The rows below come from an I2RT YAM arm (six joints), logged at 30 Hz.
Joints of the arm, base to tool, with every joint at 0 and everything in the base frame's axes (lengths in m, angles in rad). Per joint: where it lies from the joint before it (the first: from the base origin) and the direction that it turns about. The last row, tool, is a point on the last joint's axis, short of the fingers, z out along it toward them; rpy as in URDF.
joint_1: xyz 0 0 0.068 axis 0 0 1
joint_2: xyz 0.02 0.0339 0.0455 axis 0 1 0
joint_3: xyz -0.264 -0.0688 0 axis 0 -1 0
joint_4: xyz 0.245 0.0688 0.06 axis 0 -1 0
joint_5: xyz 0.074 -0.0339 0.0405 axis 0 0 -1
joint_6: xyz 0.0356 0 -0.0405 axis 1 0 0
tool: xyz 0 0 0 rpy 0 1.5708 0
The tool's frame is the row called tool.
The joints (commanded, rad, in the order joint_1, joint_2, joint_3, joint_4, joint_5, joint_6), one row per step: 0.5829 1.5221 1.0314 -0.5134 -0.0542 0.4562; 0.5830 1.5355 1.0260 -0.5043 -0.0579 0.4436; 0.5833 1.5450 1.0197 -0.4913 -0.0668 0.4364; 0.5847 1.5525 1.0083 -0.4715 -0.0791 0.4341; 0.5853 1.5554 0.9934 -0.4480 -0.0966 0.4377; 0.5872 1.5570 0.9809 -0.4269 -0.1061 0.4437; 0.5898 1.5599 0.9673 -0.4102 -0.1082 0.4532; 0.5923 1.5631 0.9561 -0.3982 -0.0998 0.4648; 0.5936 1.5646 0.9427 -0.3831 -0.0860 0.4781; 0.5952 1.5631 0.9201 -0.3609 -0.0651 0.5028; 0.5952 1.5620 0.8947 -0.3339 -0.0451 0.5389; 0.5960 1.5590 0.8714 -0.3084 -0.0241 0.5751; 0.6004 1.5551 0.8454 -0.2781 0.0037 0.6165; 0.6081 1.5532 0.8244 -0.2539 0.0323 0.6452; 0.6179 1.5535 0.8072 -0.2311 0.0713 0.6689; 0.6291 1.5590 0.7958 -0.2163 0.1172 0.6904
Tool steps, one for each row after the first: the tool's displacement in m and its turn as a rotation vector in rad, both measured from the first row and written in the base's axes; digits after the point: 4 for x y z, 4 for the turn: 0.0011 0.0009 -0.0050 -0.0079 0.0055 0.0127; 0.0018 0.0019 -0.0089 -0.0061 0.0095 0.0238; 0.0019 0.0030 -0.0133 0.0022 0.0136 0.0337; 0.0013 0.0036 -0.0172 0.0192 0.0181 0.0406; 0.0007 0.0043 -0.0201 0.0321 0.0187 0.0427; -0.0003 0.0047 -0.0240 0.0374 0.0230 0.0384; -0.0011 0.0047 -0.0276 0.0349 0.0254 0.0266; -0.0018 0.0041 -0.0311 0.0307 0.0234 0.0093; -0.0036 0.0026 -0.0360 0.0270 0.0211 -0.0211; -0.0053 0.0007 -0.0415 0.0299 0.0214 -0.0622; -0.0070 -0.0011 -0.0459 0.0342 0.0188 -0.1031; -0.0095 -0.0024 -0.0504 0.0389 0.0114 -0.1484; -0.0121 -0.0026 -0.0543 0.0364 0.0014 -0.1803; -0.0142 -0.0023 -0.0578 0.0260 -0.0166 -0.2116; -0.0159 -0.0014 -0.0615 0.0061 -0.0344 -0.2433
